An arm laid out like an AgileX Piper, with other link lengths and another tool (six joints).
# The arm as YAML. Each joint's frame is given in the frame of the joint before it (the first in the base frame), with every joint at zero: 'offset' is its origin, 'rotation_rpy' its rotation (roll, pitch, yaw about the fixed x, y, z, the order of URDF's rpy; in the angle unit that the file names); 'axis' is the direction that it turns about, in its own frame. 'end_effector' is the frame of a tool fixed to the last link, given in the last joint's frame.
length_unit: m
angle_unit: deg
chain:
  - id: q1
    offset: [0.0, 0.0, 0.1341]
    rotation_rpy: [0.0, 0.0, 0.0]
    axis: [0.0, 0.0, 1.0]
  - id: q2
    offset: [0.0, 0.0, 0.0]
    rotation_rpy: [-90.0, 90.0, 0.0]
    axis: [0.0, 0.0, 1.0]
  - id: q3
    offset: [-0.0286, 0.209, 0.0]
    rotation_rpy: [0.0, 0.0, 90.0]
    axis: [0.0, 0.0, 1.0]
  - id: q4
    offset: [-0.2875, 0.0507, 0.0]
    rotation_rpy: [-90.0, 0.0, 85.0]
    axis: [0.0, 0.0, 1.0]
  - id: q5
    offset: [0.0, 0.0, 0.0]
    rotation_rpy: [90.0, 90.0, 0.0]
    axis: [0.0, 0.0, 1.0]
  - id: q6
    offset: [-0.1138, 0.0, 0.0]
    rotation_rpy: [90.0, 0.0, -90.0]
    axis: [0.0, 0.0, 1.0]
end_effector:
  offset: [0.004, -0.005, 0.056]
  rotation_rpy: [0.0, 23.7, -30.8]
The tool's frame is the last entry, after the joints.
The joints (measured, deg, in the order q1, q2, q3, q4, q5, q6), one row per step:
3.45, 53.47, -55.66, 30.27, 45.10, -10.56
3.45, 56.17, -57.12, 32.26, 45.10, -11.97
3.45, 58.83, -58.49, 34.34, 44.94, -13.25
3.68, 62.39, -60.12, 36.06, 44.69, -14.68
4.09, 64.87, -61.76, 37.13, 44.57, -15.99
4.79, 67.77, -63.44, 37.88, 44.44, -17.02
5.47, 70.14, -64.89, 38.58, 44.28, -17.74
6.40, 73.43, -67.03, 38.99, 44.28, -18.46
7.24, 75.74, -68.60, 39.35, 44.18, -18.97
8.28, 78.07, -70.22, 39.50, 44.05, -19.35
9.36, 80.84, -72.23, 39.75, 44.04, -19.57
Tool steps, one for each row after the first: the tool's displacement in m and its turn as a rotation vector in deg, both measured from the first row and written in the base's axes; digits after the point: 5 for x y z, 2 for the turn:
0.00770, 0.00409, -0.00233, 0.85, 0.77, 0.96
0.01562, 0.00811, -0.00497, 1.91, 1.50, 1.74
0.02604, 0.01279, -0.01161, 2.51, 2.69, 2.68
0.03335, 0.01739, -0.01323, 2.58, 2.91, 3.76
0.04128, 0.02341, -0.01792, 2.53, 3.61, 4.94
0.04768, 0.02924, -0.02138, 2.66, 4.13, 5.91
0.05621, 0.03684, -0.02688, 2.47, 4.99, 7.20
0.06201, 0.04359, -0.03041, 2.40, 5.45, 8.25
0.06746, 0.05150, -0.03427, 2.20, 5.91, 9.39
0.07381, 0.06044, -0.03885, 2.19, 6.59, 10.57

